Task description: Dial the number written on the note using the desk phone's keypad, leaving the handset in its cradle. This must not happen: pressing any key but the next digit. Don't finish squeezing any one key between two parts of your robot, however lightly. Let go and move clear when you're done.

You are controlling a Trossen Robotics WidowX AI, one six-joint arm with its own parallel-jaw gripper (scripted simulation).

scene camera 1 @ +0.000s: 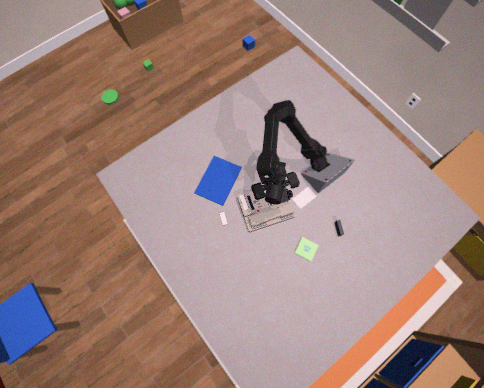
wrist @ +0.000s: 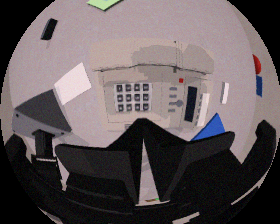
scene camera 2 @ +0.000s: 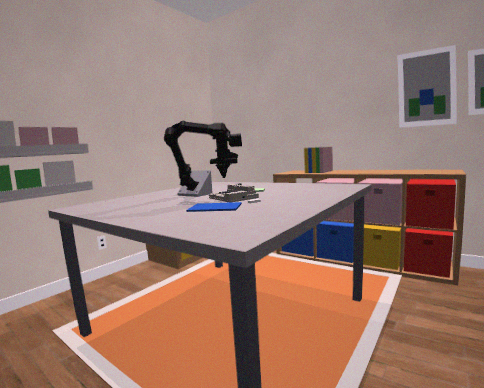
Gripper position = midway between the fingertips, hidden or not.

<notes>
In view: the gripper (wrist: pixel 141 122), a blue pad (scene camera 1: pixel 220 176) and a white card (wrist: pixel 76 81).
</notes>
